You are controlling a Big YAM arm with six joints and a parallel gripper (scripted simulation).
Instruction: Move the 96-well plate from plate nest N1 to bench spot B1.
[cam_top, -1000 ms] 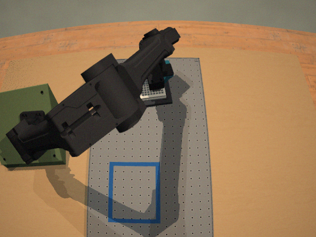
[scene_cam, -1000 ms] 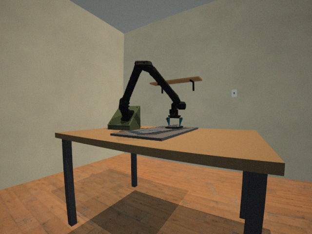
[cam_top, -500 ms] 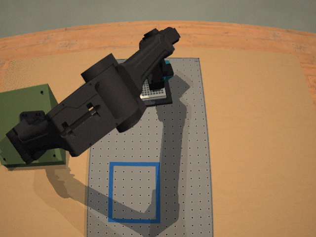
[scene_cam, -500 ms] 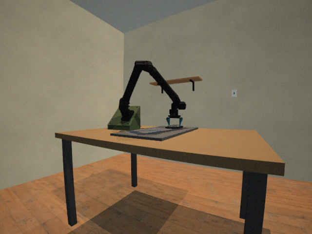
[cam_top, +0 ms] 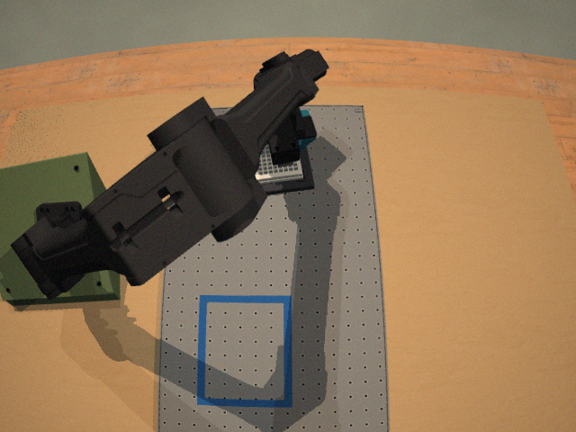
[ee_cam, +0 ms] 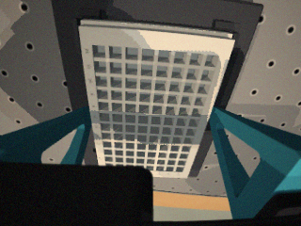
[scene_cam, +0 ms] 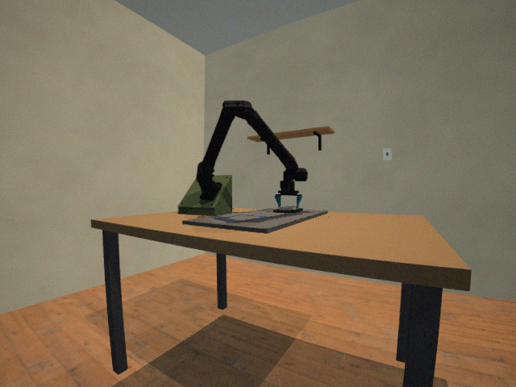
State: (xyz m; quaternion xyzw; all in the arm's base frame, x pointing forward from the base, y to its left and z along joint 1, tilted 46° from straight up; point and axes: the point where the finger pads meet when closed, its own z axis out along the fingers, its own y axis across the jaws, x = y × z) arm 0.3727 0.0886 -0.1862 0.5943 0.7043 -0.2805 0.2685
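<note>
My gripper is now right at the white 96-well plate. Also, from my hand: dark plate nest N1 (2 cm below).
</note>
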